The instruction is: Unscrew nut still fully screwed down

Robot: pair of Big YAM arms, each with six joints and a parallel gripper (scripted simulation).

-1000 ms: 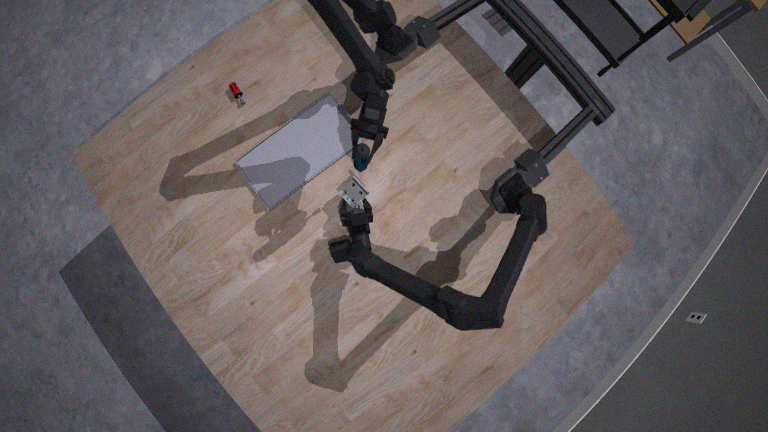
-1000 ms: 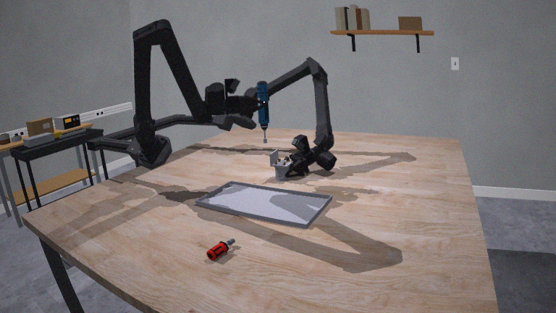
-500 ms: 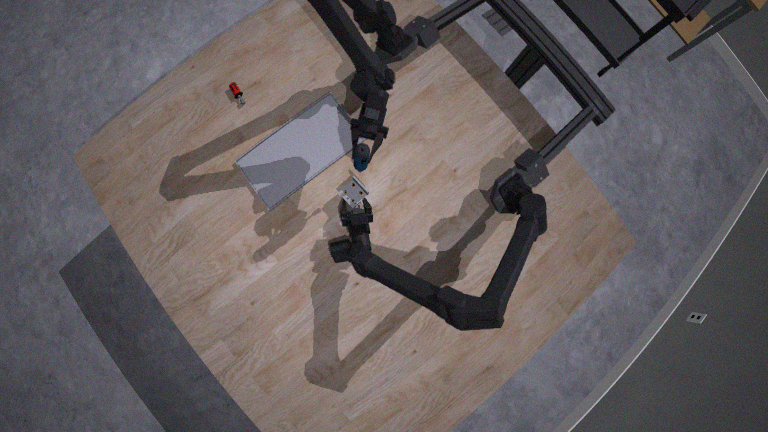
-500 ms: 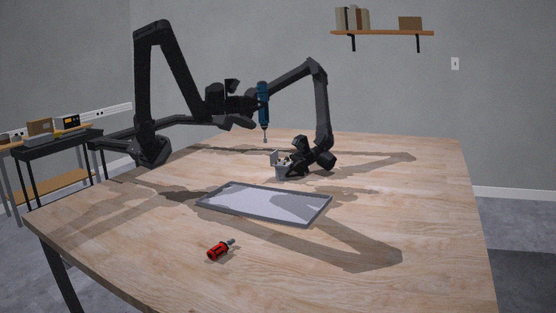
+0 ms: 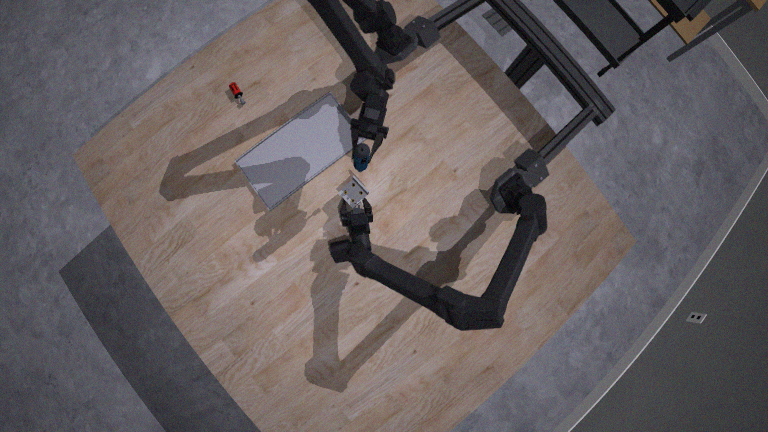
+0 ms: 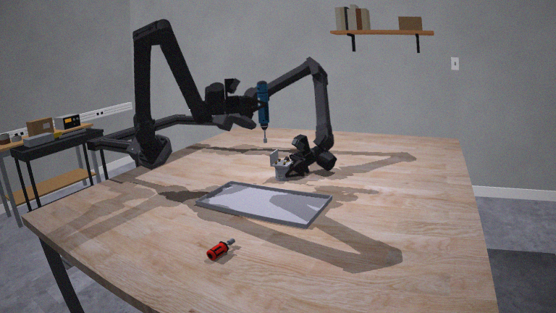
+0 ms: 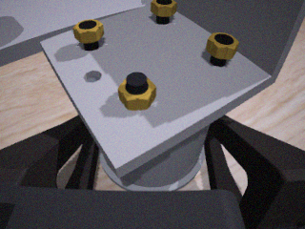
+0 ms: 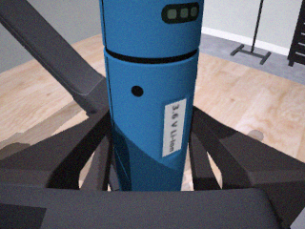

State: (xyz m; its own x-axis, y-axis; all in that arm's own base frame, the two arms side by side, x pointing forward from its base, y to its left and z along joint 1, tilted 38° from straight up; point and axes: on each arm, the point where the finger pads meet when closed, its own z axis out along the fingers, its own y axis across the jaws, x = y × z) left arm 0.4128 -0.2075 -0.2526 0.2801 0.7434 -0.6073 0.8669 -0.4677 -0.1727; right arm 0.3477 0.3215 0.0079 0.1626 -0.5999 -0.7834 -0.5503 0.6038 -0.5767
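My left hand is 10 mm below the joint module. Also, from my left hand: driver tip 50 mm behind, 30 mm to the right, 150 mm above; grey bracket plate 50 mm above; nut 10 mm ahead, 20 mm to the left, 50 mm above.
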